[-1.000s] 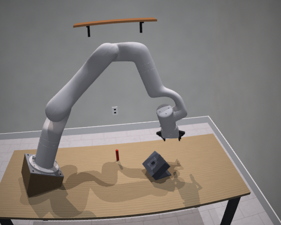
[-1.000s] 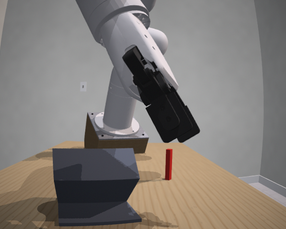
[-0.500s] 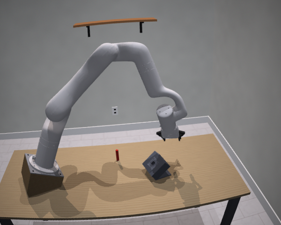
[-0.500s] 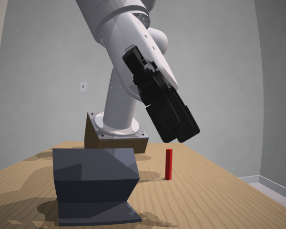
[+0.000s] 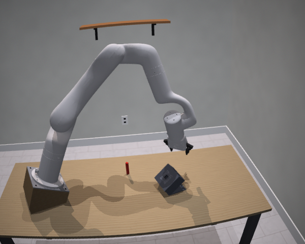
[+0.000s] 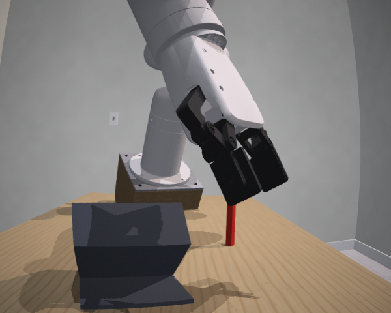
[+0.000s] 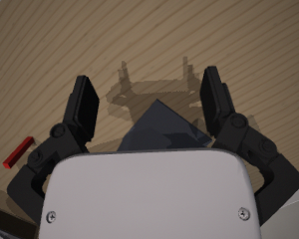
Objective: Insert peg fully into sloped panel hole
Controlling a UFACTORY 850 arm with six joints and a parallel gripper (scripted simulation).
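Right now my hand is 290 mm past the red peg, 70 mm to the right of it and 100 mm above it. Round my hand: flat base plate 90 mm behind, 120 mm to the right, 140 mm below.
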